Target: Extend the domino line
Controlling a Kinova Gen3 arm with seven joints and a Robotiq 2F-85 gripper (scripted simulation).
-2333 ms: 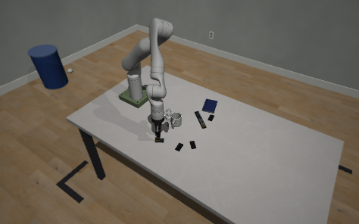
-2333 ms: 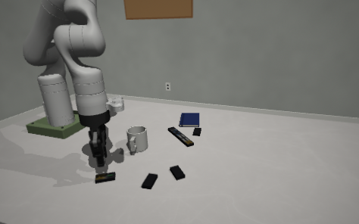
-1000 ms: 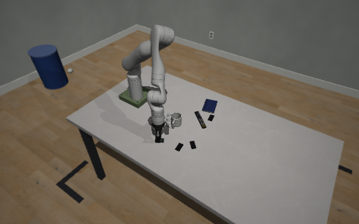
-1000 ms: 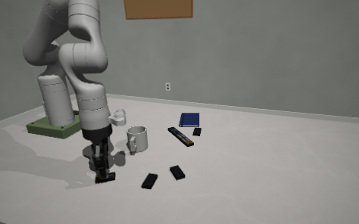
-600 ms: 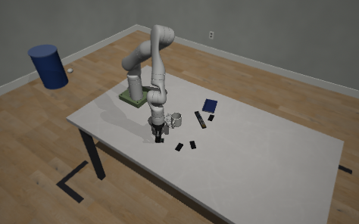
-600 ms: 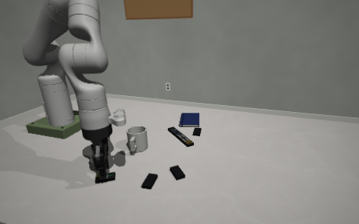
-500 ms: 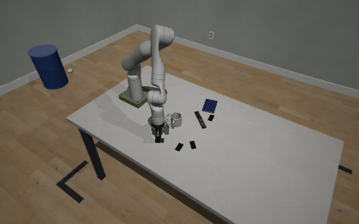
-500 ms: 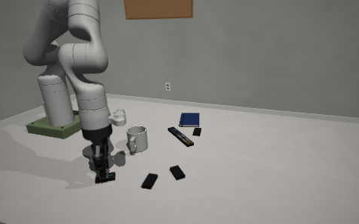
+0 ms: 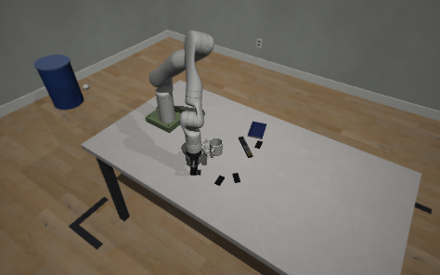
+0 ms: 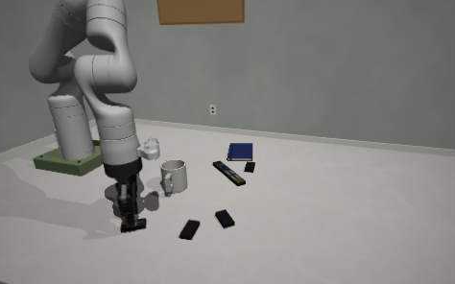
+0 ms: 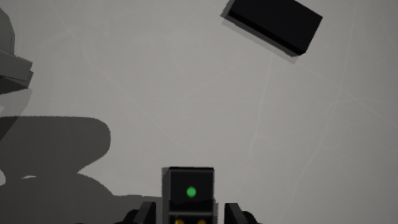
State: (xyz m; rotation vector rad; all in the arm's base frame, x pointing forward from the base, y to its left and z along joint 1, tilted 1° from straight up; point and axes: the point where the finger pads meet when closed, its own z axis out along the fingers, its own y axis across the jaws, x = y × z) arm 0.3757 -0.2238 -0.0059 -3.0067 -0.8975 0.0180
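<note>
The domino lies 30 mm below my hand. Also, from my hand: blue book: 100 mm ahead, 470 mm to the left, 30 mm below; white mug: 180 mm to the left.
</note>
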